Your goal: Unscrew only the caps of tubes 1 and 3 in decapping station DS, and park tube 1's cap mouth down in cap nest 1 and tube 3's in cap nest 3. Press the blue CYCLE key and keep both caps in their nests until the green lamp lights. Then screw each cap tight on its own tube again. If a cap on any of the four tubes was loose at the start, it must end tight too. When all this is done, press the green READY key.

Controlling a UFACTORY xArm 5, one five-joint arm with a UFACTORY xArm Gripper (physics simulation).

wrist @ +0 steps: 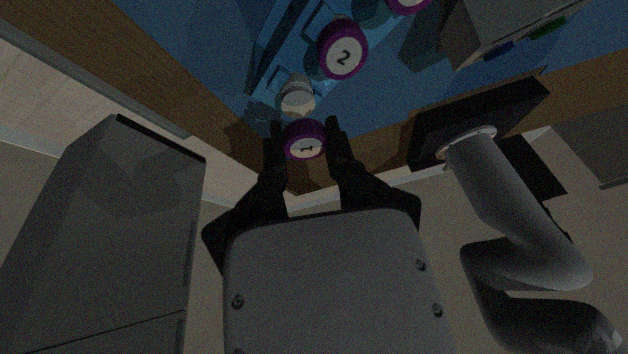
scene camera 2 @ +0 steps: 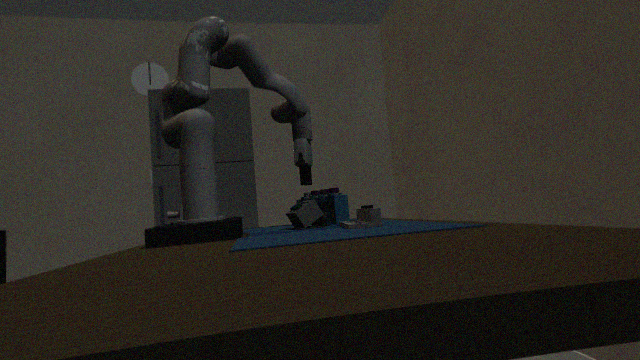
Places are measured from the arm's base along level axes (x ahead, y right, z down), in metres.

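Where they show: gripper, fingertip midpoint: (wrist: pixel 303 130) (scene camera 2: pixel 306 185); arm's base at its link origin: (wrist: pixel 462 142) (scene camera 2: pixel 202 221).
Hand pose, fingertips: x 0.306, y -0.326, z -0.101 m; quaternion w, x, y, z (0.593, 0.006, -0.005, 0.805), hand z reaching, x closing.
Note:
Things, the pixels of their top centre, and the offset from my fingertips. "spot": a spot on its surface instead. Level surfaces: height alone.
- purple cap marked 1 at its top centre: (wrist: pixel 306 149) dx +0.000, dy +0.000, dz -0.018 m
- open tube 1 at its top centre: (wrist: pixel 298 105) dx +0.000, dy -0.001, dz +0.029 m
- blue decapping station at its top centre: (wrist: pixel 367 9) (scene camera 2: pixel 320 195) dx +0.045, dy +0.063, dz +0.045 m
- Tube 2's purple cap at its top centre: (wrist: pixel 343 57) dx +0.030, dy +0.042, dz +0.026 m
- green key at a spot on its surface: (wrist: pixel 547 28) spot: dx -0.033, dy +0.262, dz +0.075 m
- blue mat at its surface level: dz +0.148 m
- small pale block at its top centre: (scene camera 2: pixel 356 206) dx +0.123, dy +0.363, dz +0.094 m
My gripper (scene camera 2: pixel 306 184) (wrist: pixel 303 130) is shut on the purple cap marked 1 (wrist: pixel 305 140), its numbered white top facing the wrist camera. The cap is held apart from and above the open tube 1 (wrist: pixel 297 100), which stands uncapped in the blue decapping station (scene camera 2: pixel 341 208) (wrist: pixel 266 85). Tube 2's purple cap (wrist: pixel 342 50) is on its tube. Part of another purple cap (wrist: pixel 409 3) shows at the top edge of the wrist view. The blue key (wrist: pixel 499 50) and green key (wrist: pixel 547 28) show on a grey box at the upper right. The cap nests cannot be made out clearly.
The grey key box (scene camera 2: pixel 306 214) (wrist: pixel 462 40) stands beside the station on the blue mat (scene camera 2: pixel 280 242) (wrist: pixel 210 55). A small pale block (scene camera 2: pixel 369 215) with a dark top stands right of the station in the scene view. The arm's black base (scene camera 2: pixel 195 234) (wrist: pixel 520 100) is at the table's side.

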